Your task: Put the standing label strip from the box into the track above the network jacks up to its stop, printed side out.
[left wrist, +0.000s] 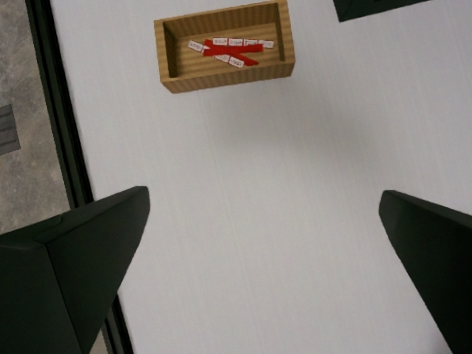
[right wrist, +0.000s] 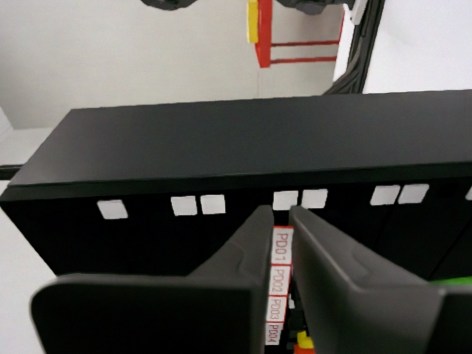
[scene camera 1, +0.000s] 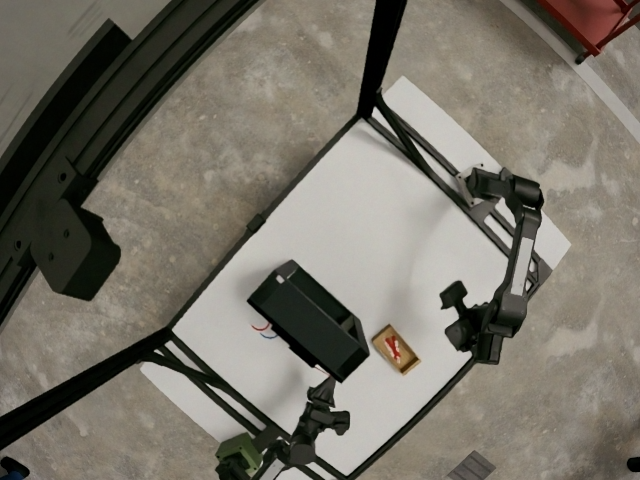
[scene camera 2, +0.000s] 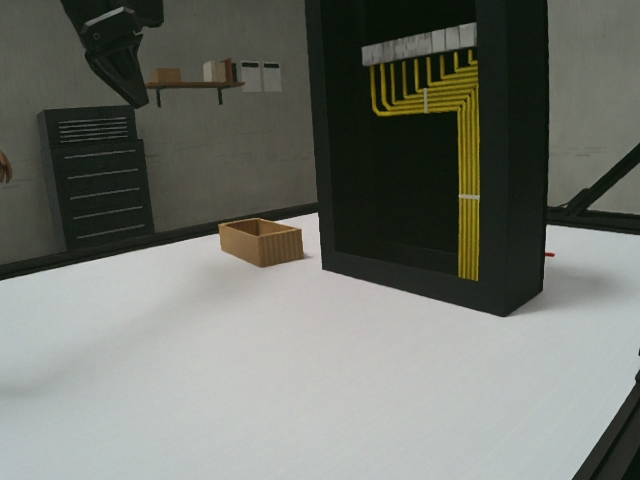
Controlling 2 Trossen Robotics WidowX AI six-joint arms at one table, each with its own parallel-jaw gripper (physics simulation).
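Frame: origin at the left arm's base, x ahead, y down, z left, level; centimetres.
Seen in the pictures: left gripper, fingertip midpoint: (left wrist: 264, 199) (scene camera 1: 450, 323) (scene camera 2: 142, 106); right gripper, fingertip midpoint: (right wrist: 279, 216); left arm's base, origin of the base link: (scene camera 1: 477, 184); right arm's base, origin of the base link: (scene camera 1: 236, 462).
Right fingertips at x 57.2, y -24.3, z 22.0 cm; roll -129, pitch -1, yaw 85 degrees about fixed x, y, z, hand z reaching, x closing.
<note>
Offsets run from my right fingertips to a thing's middle. "*": to the spot under its first point.
My right gripper (scene camera 1: 333, 379) (right wrist: 279, 216) is shut on a white, red-edged label strip {dx +2.4, dy -0.2, dz -2.2 cm} (right wrist: 280, 245) at the lower corner of the black cabinet {dx -1.8, dy +7.9, dz -14.3 cm} (scene camera 1: 310, 322) (scene camera 2: 523, 155) (right wrist: 250, 140). PD01 to PD04 face the right wrist camera. The fingers hide part of the strip; whether it touches the cabinet I cannot tell. The track and the jack fronts cannot be made out. My left gripper (left wrist: 264, 199) is open and empty, above the table short of the wooden box {dx -14.9, dy +25.8, dz +9.0 cm} (scene camera 1: 410, 363) (scene camera 2: 281, 250) (left wrist: 225, 77). Crossed red and white strips {dx -14.3, dy +27.3, dz +8.3 cm} (scene camera 1: 392, 347) (left wrist: 232, 50) lie in the box.
In scene camera 2, a whitish block row {dx +1.9, dy +1.4, dz -12.9 cm} (scene camera 2: 418, 45) with yellow cables {* dx +2.6, dy +19.2, dz -17.6 cm} (scene camera 2: 468, 206) sits inside the cabinet's open back. White squares {* dx -1.3, dy -2.6, dz -1.4 cm} (right wrist: 212, 204) line the cabinet's front under its top edge. Red and blue wires {* dx +16.1, dy +27.3, dz -13.6 cm} (scene camera 1: 262, 329) stick out beside it. Black frame rails (scene camera 1: 305, 183) edge the table.
</note>
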